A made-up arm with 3 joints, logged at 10 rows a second.
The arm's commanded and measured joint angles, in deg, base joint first. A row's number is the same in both.
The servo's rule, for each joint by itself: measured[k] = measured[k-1] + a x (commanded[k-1-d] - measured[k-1]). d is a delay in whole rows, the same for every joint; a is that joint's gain. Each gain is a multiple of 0.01, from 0.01 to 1. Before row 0 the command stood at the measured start. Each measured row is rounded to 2 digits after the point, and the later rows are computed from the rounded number. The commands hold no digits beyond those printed.
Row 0, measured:
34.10, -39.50, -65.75
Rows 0 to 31, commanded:
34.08, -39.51, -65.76
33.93, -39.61, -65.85
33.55, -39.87, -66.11
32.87, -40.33, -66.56
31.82, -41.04, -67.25
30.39, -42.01, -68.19
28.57, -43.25, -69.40
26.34, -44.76, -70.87
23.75, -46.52, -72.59
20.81, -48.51, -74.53
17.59, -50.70, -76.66
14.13, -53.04, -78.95
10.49, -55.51, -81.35
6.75, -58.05, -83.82
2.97, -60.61, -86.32
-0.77, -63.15, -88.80
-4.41, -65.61, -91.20
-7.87, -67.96, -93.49
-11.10, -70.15, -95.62
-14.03, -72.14, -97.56
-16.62, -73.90, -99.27
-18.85, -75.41, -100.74
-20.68, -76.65, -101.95
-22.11, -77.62, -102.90
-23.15, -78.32, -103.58
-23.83, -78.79, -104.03
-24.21, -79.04, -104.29
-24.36, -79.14, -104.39
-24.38, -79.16, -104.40
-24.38, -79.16, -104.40
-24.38, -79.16, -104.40
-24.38, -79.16, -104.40
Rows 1 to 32, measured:
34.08, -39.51, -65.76
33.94, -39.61, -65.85
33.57, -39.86, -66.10
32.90, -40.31, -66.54
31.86, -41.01, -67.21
30.45, -41.97, -68.14
28.65, -43.20, -69.34
26.43, -44.70, -70.79
23.86, -46.45, -72.50
20.93, -48.43, -74.43
17.72, -50.61, -76.55
14.27, -52.94, -78.83
10.64, -55.41, -81.22
6.91, -57.94, -83.69
3.13, -60.50, -86.19
-0.61, -63.04, -88.67
-4.26, -65.51, -91.07
-7.73, -67.86, -93.37
-10.97, -70.06, -95.51
-13.91, -72.06, -97.46
-16.51, -73.83, -99.18
-18.76, -75.35, -100.66
-20.60, -76.60, -101.89
-22.05, -77.58, -102.85
-23.11, -78.29, -103.54
-23.80, -78.77, -104.01
-24.19, -79.03, -104.28
-24.35, -79.14, -104.38
-24.38, -79.16, -104.40
-24.38, -79.16, -104.40
-24.38, -79.16, -104.40
-24.38, -79.16, -104.40
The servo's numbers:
d 0
a 0.96 0.96 0.95

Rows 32 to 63, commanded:
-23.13, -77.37, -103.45
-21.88, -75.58, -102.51
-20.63, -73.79, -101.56
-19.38, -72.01, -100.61
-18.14, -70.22, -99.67
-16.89, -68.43, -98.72
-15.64, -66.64, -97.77
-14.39, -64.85, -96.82
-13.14, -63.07, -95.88
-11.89, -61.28, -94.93
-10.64, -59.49, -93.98
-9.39, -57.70, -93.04
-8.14, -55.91, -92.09
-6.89, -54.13, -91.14
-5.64, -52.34, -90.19
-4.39, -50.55, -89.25
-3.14, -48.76, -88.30
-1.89, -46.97, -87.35
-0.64, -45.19, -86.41
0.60, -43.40, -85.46
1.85, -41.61, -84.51
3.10, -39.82, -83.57
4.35, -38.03, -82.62
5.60, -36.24, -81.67
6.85, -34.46, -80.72
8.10, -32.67, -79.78
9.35, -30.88, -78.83
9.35, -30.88, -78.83
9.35, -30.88, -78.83
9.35, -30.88, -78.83
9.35, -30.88, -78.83
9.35, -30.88, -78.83
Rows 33 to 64, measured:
-23.18, -77.44, -103.50
-21.93, -75.65, -102.56
-20.68, -73.86, -101.61
-19.43, -72.08, -100.66
-18.19, -70.29, -99.72
-16.94, -68.50, -98.77
-15.69, -66.71, -97.82
-14.44, -64.92, -96.87
-13.19, -63.14, -95.93
-11.94, -61.35, -94.98
-10.69, -59.56, -94.03
-9.44, -57.77, -93.09
-8.19, -55.98, -92.14
-6.94, -54.20, -91.19
-5.69, -52.41, -90.24
-4.44, -50.62, -89.30
-3.19, -48.83, -88.35
-1.94, -47.04, -87.40
-0.69, -45.26, -86.46
0.55, -43.47, -85.51
1.80, -41.68, -84.56
3.05, -39.89, -83.62
4.30, -38.10, -82.67
5.55, -36.31, -81.72
6.80, -34.53, -80.77
8.05, -32.74, -79.83
9.30, -30.95, -78.88
9.35, -30.88, -78.83
9.35, -30.88, -78.83
9.35, -30.88, -78.83
9.35, -30.88, -78.83
9.35, -30.88, -78.83

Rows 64 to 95, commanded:
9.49, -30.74, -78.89
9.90, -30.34, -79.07
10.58, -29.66, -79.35
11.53, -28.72, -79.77
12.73, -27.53, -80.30
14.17, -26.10, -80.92
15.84, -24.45, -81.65
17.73, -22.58, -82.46
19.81, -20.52, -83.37
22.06, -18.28, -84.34
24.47, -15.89, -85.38
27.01, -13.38, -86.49
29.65, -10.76, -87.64
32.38, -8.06, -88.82
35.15, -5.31, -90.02
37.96, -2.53, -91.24
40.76, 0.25, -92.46
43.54, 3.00, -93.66
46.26, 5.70, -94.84
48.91, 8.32, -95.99
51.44, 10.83, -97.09
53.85, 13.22, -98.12
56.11, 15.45, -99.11
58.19, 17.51, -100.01
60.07, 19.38, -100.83
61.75, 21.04, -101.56
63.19, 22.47, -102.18
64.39, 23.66, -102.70
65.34, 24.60, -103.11
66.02, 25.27, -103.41
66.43, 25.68, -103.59
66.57, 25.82, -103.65
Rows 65 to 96, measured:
9.48, -30.75, -78.89
9.88, -30.36, -79.06
10.55, -29.69, -79.34
11.49, -28.76, -79.75
12.68, -27.58, -80.27
14.11, -26.16, -80.89
15.77, -24.52, -81.61
17.65, -22.66, -82.42
19.72, -20.61, -83.32
21.97, -18.37, -84.29
24.37, -15.99, -85.33
26.90, -13.48, -86.43
29.54, -10.87, -87.58
32.27, -8.17, -88.76
35.03, -5.42, -89.96
37.84, -2.65, -91.18
40.64, 0.13, -92.40
43.42, 2.89, -93.60
46.15, 5.59, -94.78
48.80, 8.21, -95.93
51.33, 10.73, -97.03
53.75, 13.12, -98.07
56.02, 15.36, -99.06
58.10, 17.42, -99.96
59.99, 19.30, -100.79
61.68, 20.97, -101.52
63.13, 22.41, -102.15
64.34, 23.61, -102.67
65.30, 24.56, -103.09
65.99, 25.24, -103.39
66.41, 25.66, -103.58
66.56, 25.81, -103.65

